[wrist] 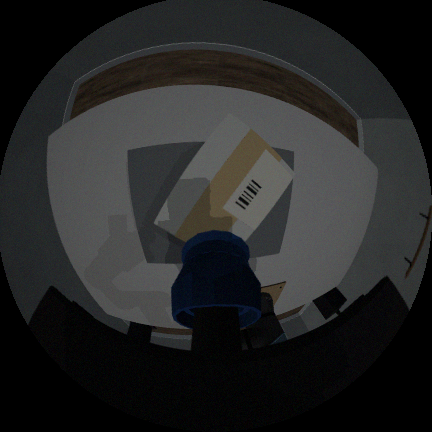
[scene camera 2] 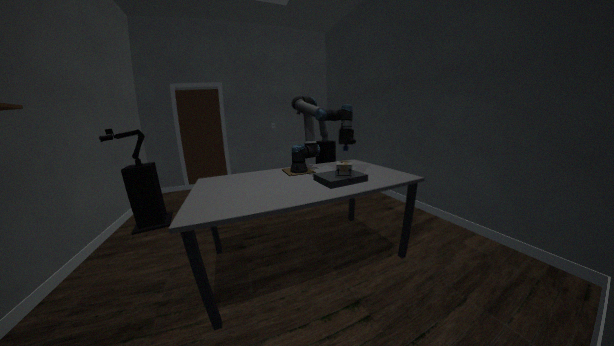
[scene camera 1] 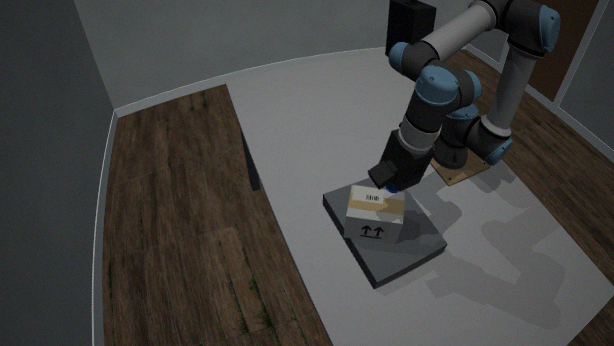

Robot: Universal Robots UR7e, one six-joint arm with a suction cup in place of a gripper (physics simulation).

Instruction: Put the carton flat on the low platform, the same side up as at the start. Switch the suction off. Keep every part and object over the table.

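Places are measured from the arm's base along level axes (x ahead, y left, z up), in millimetres.
Where they show: hand, its tool point: (wrist: pixel 215 259) (scene camera 2: pixel 345 150) (scene camera 1: pixel 392 187); arm's base, origin of its link: (scene camera 2: pixel 299 170) (scene camera 1: pixel 449 154).
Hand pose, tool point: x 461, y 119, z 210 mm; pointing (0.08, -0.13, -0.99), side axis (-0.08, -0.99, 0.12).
Observation:
Things, the pixels of their top centre, and the offset from my tool point. Level surfaces: height alone.
- white carton, centre of its top: (wrist: pixel 228 195) (scene camera 1: pixel 377 203) (scene camera 2: pixel 344 162) dx +12, dy -26, dz -79 mm
- dark grey low platform, centre of its top: (wrist: pixel 216 209) (scene camera 1: pixel 386 219) (scene camera 2: pixel 340 174) dx -34, dy -18, dz -173 mm
- white table, height of its surface: dz -221 mm
The white carton (scene camera 1: pixel 374 215) (scene camera 2: pixel 344 169) (wrist: pixel 230 175) with a tan tape band and a barcode label on top sits flat on the dark grey low platform (scene camera 1: pixel 385 265) (scene camera 2: pixel 332 182) (wrist: pixel 145 175). Two black up arrows on its side point up. It is turned relative to the platform's edges, and one corner comes close to the platform's left edge in scene camera 1. My blue suction cup (scene camera 1: pixel 392 188) (scene camera 2: pixel 345 148) (wrist: pixel 215 245) hangs above the carton with a clear gap in scene camera 2, holding nothing. In the wrist view the cup hides part of the carton's near edge.
The platform stands on the white table (scene camera 1: pixel 300 150) (scene camera 2: pixel 250 195) (wrist: pixel 85 150). The arm's base is bolted to a tan plate (scene camera 1: pixel 450 176) (scene camera 2: pixel 290 172) (wrist: pixel 275 292) on the table. A black pedestal (scene camera 2: pixel 145 195) with a small arm stands on the floor at the left in scene camera 2.

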